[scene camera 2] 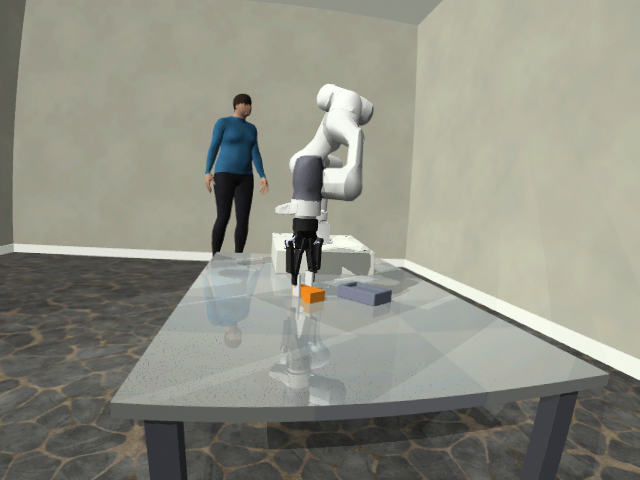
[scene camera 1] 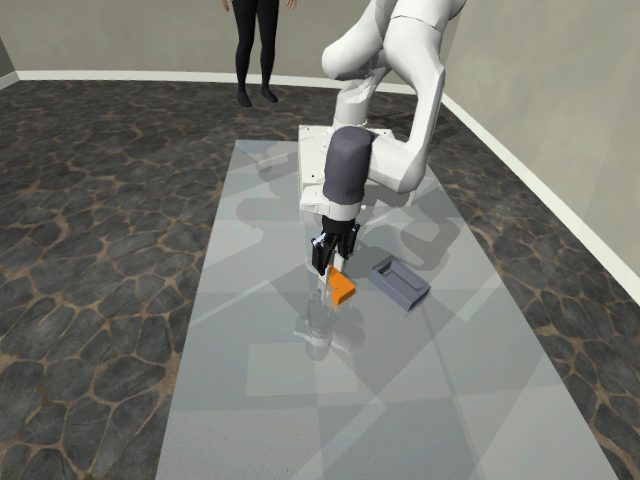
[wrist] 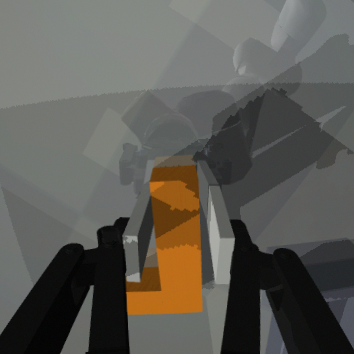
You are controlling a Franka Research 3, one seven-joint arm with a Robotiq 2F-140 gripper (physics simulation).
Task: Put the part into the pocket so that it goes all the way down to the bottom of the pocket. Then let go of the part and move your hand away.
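Observation:
The orange L-shaped part (scene camera 1: 342, 288) (scene camera 2: 314, 295) (wrist: 181, 280) appears to lie flat on the table, left of the pocket block in both scene views. My gripper (scene camera 1: 333, 276) (scene camera 2: 303, 288) (wrist: 180, 203) is partly open and low over the part, with one finger on each side of its long arm. Narrow gaps show beside the arm in the wrist view, so it is not clamped. The short arm points left there, partly behind the left finger. The grey-blue block with the pocket (scene camera 1: 391, 292) (scene camera 2: 364, 295) (wrist: 315, 271) stands apart; its recess shows from above in scene camera 1.
The glossy grey table (scene camera 1: 284, 423) (scene camera 2: 361, 408) carries reflections and shadows. The white robot base (scene camera 1: 312, 155) (scene camera 2: 323, 258) stands at its back end. A person (scene camera 1: 255, 46) (scene camera 2: 235, 149) stands on the floor behind the table, at the back left.

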